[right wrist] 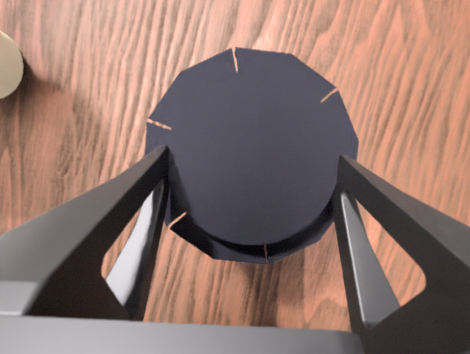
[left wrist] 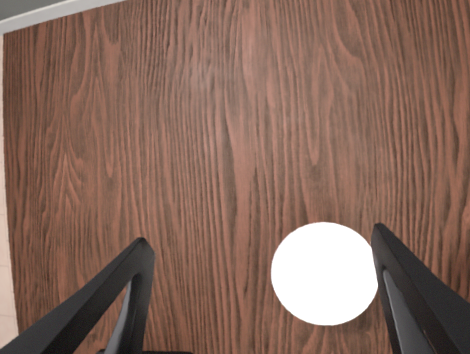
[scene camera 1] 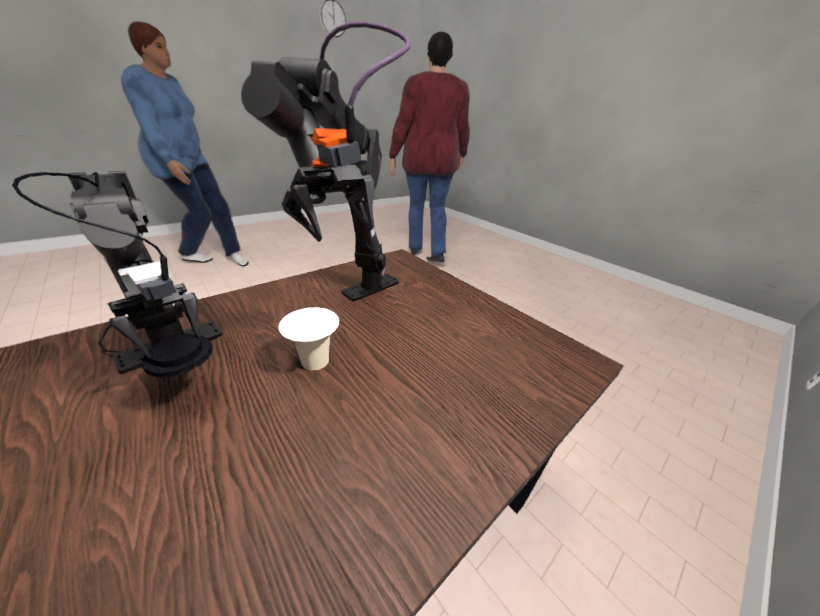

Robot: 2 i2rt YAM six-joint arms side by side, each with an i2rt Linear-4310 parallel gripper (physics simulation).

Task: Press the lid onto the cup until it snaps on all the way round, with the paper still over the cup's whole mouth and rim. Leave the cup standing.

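Observation:
A cream cup stands upright on the table. A round white paper lies over its mouth and spreads past the rim, which it hides. My right gripper is shut on the dark round lid, one finger on each side. It holds the lid roughly level above the table, left of the cup in scene camera 1. My left gripper is open and empty, high above the table. The paper shows beside one of its fingers in the left wrist view.
The brown wooden table carries the cup. The left arm's base stands at the table's back edge. Two people, one in blue and one in dark red, stand behind the table.

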